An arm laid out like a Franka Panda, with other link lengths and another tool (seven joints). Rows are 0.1 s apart.
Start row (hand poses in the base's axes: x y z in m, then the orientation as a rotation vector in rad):
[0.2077, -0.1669, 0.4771, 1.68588, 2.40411, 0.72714]
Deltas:
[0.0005, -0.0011, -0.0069, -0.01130, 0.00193, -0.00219]
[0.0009, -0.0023, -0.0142, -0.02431, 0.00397, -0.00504]
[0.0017, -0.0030, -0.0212, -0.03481, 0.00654, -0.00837]
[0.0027, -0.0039, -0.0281, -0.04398, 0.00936, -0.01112]
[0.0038, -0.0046, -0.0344, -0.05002, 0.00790, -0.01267]
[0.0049, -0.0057, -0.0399, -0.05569, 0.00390, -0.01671]
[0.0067, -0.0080, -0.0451, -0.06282, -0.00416, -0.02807]
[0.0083, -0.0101, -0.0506, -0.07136, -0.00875, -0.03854]
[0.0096, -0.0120, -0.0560, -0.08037, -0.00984, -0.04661]
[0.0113, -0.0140, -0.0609, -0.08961, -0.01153, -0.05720]
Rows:
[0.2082, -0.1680, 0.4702, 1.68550, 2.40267, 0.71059]
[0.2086, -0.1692, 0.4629, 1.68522, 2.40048, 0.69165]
[0.2094, -0.1699, 0.4559, 1.68674, 2.39820, 0.67563]
[0.2104, -0.1708, 0.4490, 1.68830, 2.39669, 0.66129]
[0.2115, -0.1715, 0.4427, 1.68651, 2.39377, 0.65415]
[0.2126, -0.1726, 0.4372, 1.68558, 2.38670, 0.64891]
[0.2144, -0.1749, 0.4320, 1.68873, 2.36947, 0.64354]
[0.2160, -0.1770, 0.4265, 1.69291, 2.35529, 0.63412]
[0.2173, -0.1789, 0.4211, 1.69696, 2.34574, 0.62207]
[0.2190, -0.1809, 0.4162, 1.70299, 2.33319, 0.60982]

